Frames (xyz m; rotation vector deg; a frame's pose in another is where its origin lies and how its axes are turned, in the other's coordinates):
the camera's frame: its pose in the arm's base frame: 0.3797 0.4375 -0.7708 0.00 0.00 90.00
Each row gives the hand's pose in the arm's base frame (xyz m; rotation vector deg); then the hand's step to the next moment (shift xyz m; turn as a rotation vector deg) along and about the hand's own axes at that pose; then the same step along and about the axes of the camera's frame.
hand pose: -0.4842 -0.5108 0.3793 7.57 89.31 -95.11
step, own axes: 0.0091 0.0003 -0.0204 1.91 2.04 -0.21
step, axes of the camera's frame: 0.0133 0.0148 -0.0101 -0.50 0.07 -2.76
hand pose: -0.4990 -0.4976 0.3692 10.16 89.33 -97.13
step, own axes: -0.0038 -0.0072 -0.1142 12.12 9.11 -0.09
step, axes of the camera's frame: 0.1022 0.0482 -0.0182 -4.63 2.35 -14.24
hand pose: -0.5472 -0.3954 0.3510 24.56 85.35 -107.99
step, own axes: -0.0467 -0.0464 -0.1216 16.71 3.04 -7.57
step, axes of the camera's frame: 0.1343 0.0175 0.0278 1.66 10.94 -14.95
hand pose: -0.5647 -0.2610 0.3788 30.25 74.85 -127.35
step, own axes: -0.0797 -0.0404 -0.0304 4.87 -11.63 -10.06
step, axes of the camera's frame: 0.0615 -0.0416 0.0583 12.57 10.09 0.61
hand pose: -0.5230 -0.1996 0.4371 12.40 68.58 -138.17
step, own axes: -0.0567 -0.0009 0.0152 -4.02 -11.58 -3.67
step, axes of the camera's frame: 0.0063 -0.0510 0.0284 10.29 1.80 7.39
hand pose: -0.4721 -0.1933 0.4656 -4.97 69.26 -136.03
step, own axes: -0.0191 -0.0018 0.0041 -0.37 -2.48 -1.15
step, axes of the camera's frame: 0.0062 -0.0173 0.0068 2.26 0.92 1.28
